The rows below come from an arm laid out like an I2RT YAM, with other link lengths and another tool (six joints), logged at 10 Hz.
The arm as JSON. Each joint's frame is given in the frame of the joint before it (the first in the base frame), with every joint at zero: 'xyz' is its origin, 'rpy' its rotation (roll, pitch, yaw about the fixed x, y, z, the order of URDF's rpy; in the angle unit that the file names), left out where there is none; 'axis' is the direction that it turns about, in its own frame. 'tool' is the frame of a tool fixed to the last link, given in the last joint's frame.
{
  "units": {
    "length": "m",
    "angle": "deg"
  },
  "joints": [
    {
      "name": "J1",
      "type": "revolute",
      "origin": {
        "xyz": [
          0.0,
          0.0,
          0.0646
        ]
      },
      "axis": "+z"
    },
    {
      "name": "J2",
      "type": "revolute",
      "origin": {
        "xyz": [
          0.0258,
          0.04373,
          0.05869
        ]
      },
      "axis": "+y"
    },
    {
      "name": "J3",
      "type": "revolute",
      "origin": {
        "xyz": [
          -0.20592,
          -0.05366,
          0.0
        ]
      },
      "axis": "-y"
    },
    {
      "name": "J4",
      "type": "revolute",
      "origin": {
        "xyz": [
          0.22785,
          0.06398,
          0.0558
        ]
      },
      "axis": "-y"
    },
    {
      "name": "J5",
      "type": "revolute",
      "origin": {
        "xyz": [
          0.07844,
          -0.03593,
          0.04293
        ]
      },
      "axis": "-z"
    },
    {
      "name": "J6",
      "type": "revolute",
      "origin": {
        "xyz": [
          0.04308,
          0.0,
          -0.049
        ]
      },
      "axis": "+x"
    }
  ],
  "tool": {
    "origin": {
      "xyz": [
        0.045,
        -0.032,
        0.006
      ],
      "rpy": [
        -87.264,
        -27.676,
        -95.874
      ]
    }
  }
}
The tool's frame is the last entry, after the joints.
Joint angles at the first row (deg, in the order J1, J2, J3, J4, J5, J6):
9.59, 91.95, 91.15, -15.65, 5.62, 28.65
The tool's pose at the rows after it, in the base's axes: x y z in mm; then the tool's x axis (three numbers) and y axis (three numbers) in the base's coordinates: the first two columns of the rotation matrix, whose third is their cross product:
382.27 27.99 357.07 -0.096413 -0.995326 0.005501 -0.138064 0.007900 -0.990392
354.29 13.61 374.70 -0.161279 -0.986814 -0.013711 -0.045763 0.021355 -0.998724
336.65 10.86 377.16 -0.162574 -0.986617 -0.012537 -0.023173 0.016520 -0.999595
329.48 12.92 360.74 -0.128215 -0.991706 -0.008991 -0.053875 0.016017 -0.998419
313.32 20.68 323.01 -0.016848 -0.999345 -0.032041 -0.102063 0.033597 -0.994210
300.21 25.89 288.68 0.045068 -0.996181 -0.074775 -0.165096 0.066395 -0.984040
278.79 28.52 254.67 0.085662 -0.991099 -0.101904 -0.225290 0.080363 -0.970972
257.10 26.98 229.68 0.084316 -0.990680 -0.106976 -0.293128 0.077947 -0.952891
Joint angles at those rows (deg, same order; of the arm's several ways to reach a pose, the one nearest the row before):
7.91, 82.99, 86.15, -11.18, 8.16, 29.35
6.86, 75.27, 80.52, -8.00, 10.88, 29.36
6.77, 70.33, 76.56, -7.65, 10.90, 28.92
6.77, 67.24, 71.56, -7.47, 8.88, 29.09
6.68, 59.98, 59.74, -5.46, 2.22, 30.40
6.68, 54.95, 51.18, -5.10, -1.84, 32.69
6.77, 47.56, 41.85, -6.23, -4.66, 33.93
6.85, 40.71, 35.96, -11.15, -5.01, 34.28

